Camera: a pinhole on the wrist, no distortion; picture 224 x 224 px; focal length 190.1 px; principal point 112.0 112.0 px. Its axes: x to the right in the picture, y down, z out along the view. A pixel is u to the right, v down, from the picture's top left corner.
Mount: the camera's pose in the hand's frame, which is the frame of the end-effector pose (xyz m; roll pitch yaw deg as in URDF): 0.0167 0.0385 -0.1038 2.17 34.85 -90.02
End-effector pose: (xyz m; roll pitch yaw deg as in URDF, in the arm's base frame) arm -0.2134 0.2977 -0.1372 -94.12 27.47 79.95
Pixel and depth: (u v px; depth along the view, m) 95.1 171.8 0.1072
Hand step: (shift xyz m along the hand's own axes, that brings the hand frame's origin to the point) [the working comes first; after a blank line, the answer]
In the camera's frame: -0.0095 0.0337 0.1072

0.0463 -0.0156 -0.0094
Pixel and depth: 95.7 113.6 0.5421
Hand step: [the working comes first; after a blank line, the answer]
In the camera's frame: -0.0465 0.0046 0.5421

0.0006 -0.2330 0.3675
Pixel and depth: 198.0 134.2 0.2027
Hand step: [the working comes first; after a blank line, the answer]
In the camera's frame: 0.0917 0.0237 0.2027

0.0326 -0.1530 0.0108
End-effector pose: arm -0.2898 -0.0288 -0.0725 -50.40 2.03 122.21
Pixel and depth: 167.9 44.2 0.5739
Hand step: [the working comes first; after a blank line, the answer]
In the camera's frame: 0.1688 -0.2047 0.5739

-0.2097 -0.4232 0.2640
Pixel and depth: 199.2 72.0 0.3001
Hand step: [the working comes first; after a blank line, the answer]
In the camera's frame: 0.1377 -0.0631 0.3001

-0.0579 -0.2444 0.0617
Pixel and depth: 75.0 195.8 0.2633
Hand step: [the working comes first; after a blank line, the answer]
In the camera's frame: -0.0512 0.1161 0.2633

0.1227 -0.0723 0.1450
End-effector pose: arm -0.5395 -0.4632 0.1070 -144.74 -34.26 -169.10
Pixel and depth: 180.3 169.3 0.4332
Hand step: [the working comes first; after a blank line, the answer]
In the camera's frame: 0.1556 0.1306 0.4332

0.1306 -0.3395 0.1666
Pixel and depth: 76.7 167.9 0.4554
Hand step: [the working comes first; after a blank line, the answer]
In the camera's frame: -0.0846 0.1339 0.4554

0.1332 -0.1551 0.3221
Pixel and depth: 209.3 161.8 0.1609
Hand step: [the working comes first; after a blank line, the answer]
In the camera's frame: 0.0824 0.0422 0.1609

0.0527 -0.1219 -0.0176
